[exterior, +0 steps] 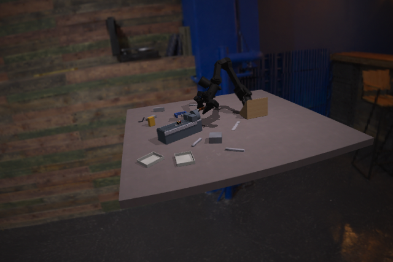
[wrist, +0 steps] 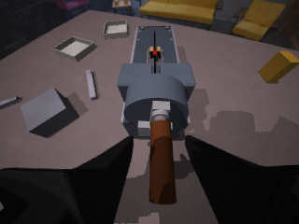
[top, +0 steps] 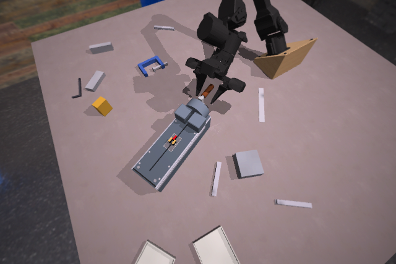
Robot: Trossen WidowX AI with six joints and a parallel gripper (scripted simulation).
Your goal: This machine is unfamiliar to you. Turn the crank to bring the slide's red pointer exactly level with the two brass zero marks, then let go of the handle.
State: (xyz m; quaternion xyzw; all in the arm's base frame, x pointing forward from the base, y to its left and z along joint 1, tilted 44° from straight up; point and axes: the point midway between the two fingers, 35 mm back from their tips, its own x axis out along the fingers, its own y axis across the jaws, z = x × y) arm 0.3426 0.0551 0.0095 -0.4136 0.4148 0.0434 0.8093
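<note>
The brown crank handle lies 30 mm above my gripper tip, 20 mm behind it and 10 mm to the right of it. The rest, counted from my gripper tip: grey block (230 mm to the left, 80 mm below, 20 mm behind); then blue clamp (300 mm to the right, 80 mm below, 60 mm ahead); then red pointer (140 mm ahead, 60 mm to the left, 10 mm below).
</note>
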